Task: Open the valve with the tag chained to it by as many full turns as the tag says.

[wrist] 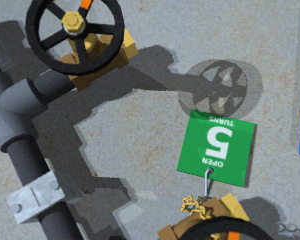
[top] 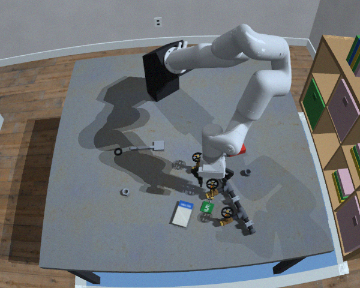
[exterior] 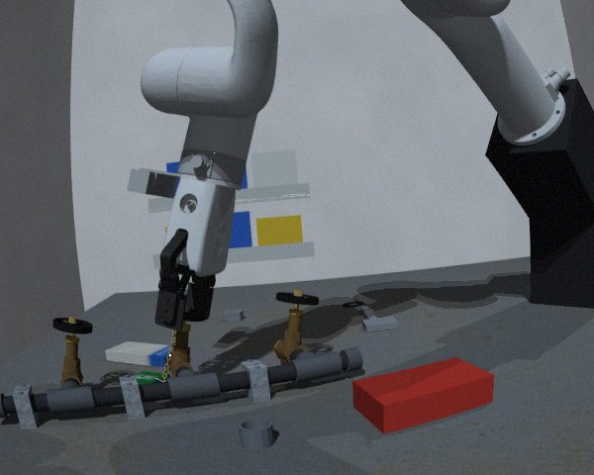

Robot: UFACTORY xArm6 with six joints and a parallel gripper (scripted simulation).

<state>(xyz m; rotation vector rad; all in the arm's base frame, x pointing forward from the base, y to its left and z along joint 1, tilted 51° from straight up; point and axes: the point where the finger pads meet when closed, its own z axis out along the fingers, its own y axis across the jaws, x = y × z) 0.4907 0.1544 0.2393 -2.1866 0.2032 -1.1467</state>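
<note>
The green tag lies 9 cm below my hand and 6 cm ahead of it. From my hand the other things lie so: notepad (13 cm ahead, 9 cm to the right, 8 cm below); then grey flat tool (32 cm to the right, 16 cm behind, 8 cm below); then red block (27 cm behind, 7 cm below, 5 cm to the left).
</note>
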